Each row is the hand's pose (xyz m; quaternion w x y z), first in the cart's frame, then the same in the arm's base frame.
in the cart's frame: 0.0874 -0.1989 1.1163 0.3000 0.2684 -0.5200 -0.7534
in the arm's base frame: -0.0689 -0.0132 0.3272 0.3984 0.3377 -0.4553 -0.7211
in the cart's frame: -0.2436 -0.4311 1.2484 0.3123 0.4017 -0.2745 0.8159
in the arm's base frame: -0.3209 -0.3330 0.4504 0.1894 0.4515 -0.2351 0.8396
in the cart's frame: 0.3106 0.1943 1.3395 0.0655 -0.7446 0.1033 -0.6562
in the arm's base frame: 0.0452 0.4144 0.5689 0.1735 -0.7561 0.0180 -0.6308
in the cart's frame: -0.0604 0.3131 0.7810 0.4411 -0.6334 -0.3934 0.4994
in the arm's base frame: -0.3588 0.4551 0.0222 0.3887 -0.5568 -0.4853 0.5508
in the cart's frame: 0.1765 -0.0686 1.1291 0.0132 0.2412 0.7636 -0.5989
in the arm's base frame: -0.0181 0.1356 0.3461 0.0815 0.1286 0.8050 -0.5734
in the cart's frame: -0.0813 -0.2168 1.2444 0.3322 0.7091 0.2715 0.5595
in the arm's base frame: -0.2230 -0.0827 0.4562 0.2309 0.6791 0.3546 0.5998
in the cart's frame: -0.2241 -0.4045 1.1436 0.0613 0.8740 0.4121 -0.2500
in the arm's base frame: -0.3121 -0.2969 0.3469 0.0680 0.8081 0.5351 -0.2368
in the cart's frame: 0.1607 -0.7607 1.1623 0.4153 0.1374 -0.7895 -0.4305
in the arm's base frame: 0.1552 -0.5354 0.3415 0.4743 0.2511 -0.7475 -0.3914
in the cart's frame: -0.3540 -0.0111 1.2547 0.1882 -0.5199 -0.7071 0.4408
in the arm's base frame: -0.5408 0.0403 0.4810 0.1464 -0.4085 -0.7812 0.4487
